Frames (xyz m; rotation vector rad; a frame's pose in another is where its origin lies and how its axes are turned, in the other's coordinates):
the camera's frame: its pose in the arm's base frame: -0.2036 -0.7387 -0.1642 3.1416 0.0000 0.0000
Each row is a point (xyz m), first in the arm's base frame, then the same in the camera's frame.
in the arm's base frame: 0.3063 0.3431 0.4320
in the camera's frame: 0.5099 -1.0818 -0.5962
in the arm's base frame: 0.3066 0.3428 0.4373
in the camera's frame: 0.5102 -1.0815 -0.6015
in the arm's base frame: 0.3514 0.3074 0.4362
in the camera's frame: 0.5550 -1.0461 -0.6004
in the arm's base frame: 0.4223 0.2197 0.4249
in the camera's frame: 0.6259 -0.9584 -0.5891
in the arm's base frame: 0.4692 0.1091 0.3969
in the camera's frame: 0.6728 -0.8478 -0.5611
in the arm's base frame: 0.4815 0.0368 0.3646
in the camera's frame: 0.6851 -0.7755 -0.5288
